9 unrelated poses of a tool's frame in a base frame.
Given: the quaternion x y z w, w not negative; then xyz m.
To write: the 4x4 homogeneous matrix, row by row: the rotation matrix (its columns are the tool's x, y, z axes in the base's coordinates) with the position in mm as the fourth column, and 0 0 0 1 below. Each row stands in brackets. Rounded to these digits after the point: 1 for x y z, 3 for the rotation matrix.
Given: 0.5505 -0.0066 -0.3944 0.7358 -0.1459 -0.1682 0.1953
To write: [[0.689 0.573 -0.444 -145.9], [-0.588 0.083 -0.805 -168.2], [-0.425 0.815 0.394 195.3], [0 0 0 1]]
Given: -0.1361 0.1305 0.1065 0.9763 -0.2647 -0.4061 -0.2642
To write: [[0.943 -0.243 0.226 -264.7], [0.172 0.940 0.294 -406.1], [-0.284 -0.238 0.929 -264.2], [0 0 0 1]]
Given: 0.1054 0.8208 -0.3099 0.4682 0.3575 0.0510 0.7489
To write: [[-0.539 0.463 0.703 357.5], [-0.117 0.786 -0.607 51.0], [-0.834 -0.410 -0.370 748.9], [0 0 0 1]]
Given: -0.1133 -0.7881 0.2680 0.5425 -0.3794 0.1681 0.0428
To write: [[-0.386 -0.112 -0.916 -379.4], [0.469 0.831 -0.299 168.1], [0.794 -0.545 -0.268 42.8], [0 0 0 1]]
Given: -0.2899 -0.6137 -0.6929 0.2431 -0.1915 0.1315 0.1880
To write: [[-0.714 0.693 0.103 -191.5], [0.019 -0.128 0.992 131.5], [0.700 0.710 0.079 188.0], [0 0 0 1]]
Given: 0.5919 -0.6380 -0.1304 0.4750 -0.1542 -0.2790 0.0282
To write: [[0.152 -0.631 -0.760 -154.2], [-0.879 0.265 -0.396 -279.0], [0.452 0.729 -0.515 28.2], [0 0 0 1]]
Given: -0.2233 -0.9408 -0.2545 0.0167 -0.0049 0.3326 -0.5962
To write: [[-0.900 0.429 0.082 -4.9], [0.412 0.771 0.486 332.6], [0.145 0.471 -0.870 -596.2], [0 0 0 1]]
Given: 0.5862 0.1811 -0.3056 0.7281 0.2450 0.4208 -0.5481
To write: [[0.748 0.657 -0.095 245.0], [-0.233 0.126 -0.964 420.8], [-0.622 0.743 0.247 -548.1], [0 0 0 1]]
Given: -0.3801 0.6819 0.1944 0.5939 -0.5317 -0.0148 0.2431
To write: [[-0.006 -0.749 0.662 -531.7], [-0.287 0.635 0.717 -14.8], [-0.958 -0.186 -0.219 243.1], [0 0 0 1]]
